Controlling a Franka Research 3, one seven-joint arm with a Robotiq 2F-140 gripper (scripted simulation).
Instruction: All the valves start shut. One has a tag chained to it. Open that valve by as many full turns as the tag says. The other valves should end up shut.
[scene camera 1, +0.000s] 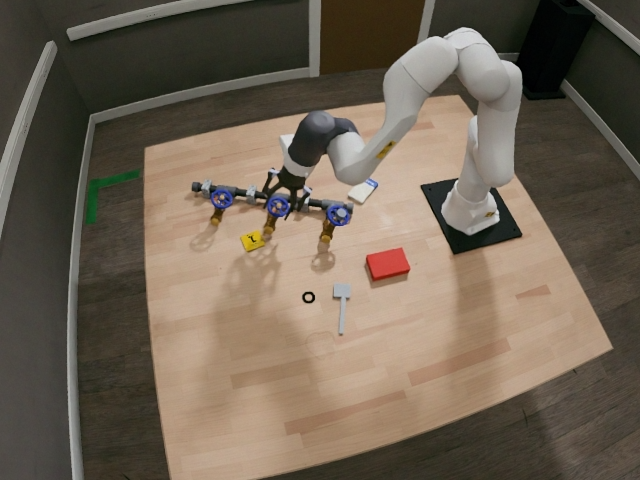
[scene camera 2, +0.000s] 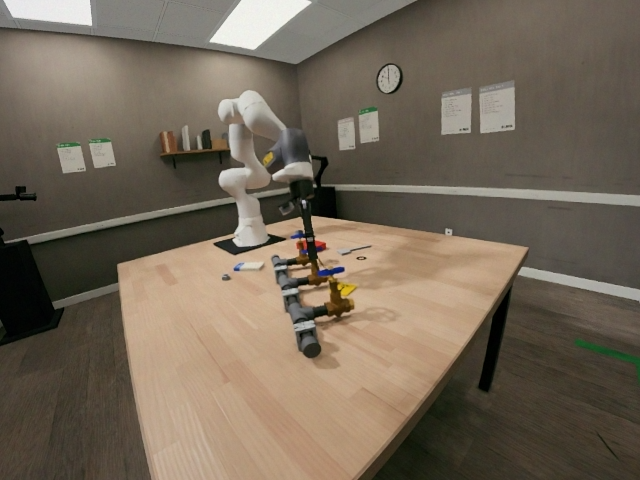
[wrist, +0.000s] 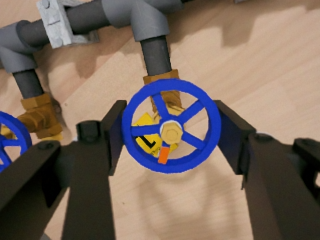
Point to my gripper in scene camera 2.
313, 258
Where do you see my gripper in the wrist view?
At 168, 115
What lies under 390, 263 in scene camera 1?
A red block.
